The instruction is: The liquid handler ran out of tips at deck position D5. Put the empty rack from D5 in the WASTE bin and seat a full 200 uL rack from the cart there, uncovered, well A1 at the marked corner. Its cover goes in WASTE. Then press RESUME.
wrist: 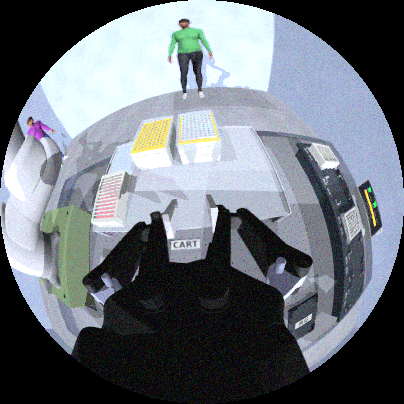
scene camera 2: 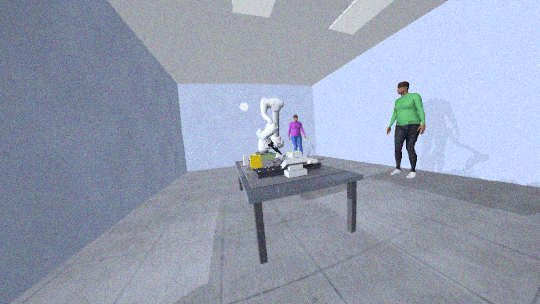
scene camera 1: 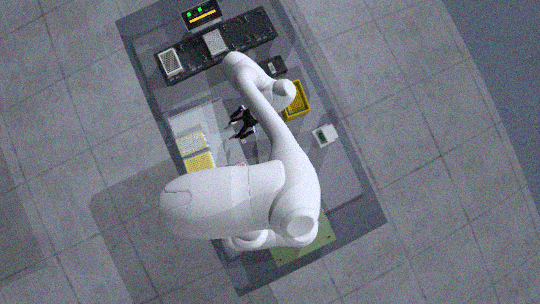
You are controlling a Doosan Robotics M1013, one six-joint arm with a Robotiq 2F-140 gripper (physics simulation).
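Where they show: gripper, fingertip midpoint: [wrist: 192, 205] [scene camera 2: 282, 155] [scene camera 1: 229, 133]; arm's base, link origin: [wrist: 49, 257] [scene camera 2: 263, 153].
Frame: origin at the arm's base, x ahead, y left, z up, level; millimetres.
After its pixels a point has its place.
My gripper [scene camera 1: 234, 129] @(x 517, y 94, z -6 mm) [wrist: 192, 205] @(x 517, y 94, z -6 mm) has its fingers partly apart, and I see no object held between them. In the wrist view it points over the front edge of the cart tray [wrist: 245, 175] @(x 637, y 154, z -39 mm), near the CART label [wrist: 185, 244] @(x 483, y 47, z -98 mm). A yellow-topped rack [scene camera 1: 199, 161] @(x 460, y 277, z 27 mm) [wrist: 152, 135] @(x 454, y 264, z 27 mm) and a white rack with yellow edges [scene camera 1: 191, 143] @(x 553, y 271, z 30 mm) [wrist: 197, 127] @(x 555, y 251, z 29 mm) stand beyond the fingers. A red-striped rack [wrist: 110, 200] @(x 337, y 146, z -16 mm) stands at the left. The deck [scene camera 1: 250, 26] @(x 980, y -261, z -43 mm) holds a slotted white rack [scene camera 1: 170, 61] @(x 988, y 192, z -19 mm) [wrist: 325, 155] @(x 969, y 183, z -15 mm) and a pale rack [scene camera 1: 215, 41] @(x 981, y -59, z -29 mm) [wrist: 352, 222] @(x 970, y -54, z -30 mm). Its position labels are unreadable. The yellow bin [scene camera 1: 306, 106] @(x 459, y -301, z 6 mm) is partly hidden by the arm.
A status screen [scene camera 1: 201, 14] @(x 1120, y -57, z 24 mm) [wrist: 371, 207] @(x 1118, y -62, z 23 mm) stands behind the deck. A dark labelled block [scene camera 1: 280, 63] @(x 740, y -317, z -90 mm) [wrist: 302, 317] @(x 735, y -246, z -90 mm) sits near the bin. A white box with a green button [scene camera 1: 325, 135] @(x 291, y -309, z 31 mm) stands at the right. The green base plate [wrist: 75, 260] @(x 142, y 9, z -52 mm) lies at the left. Two people stand beyond the table.
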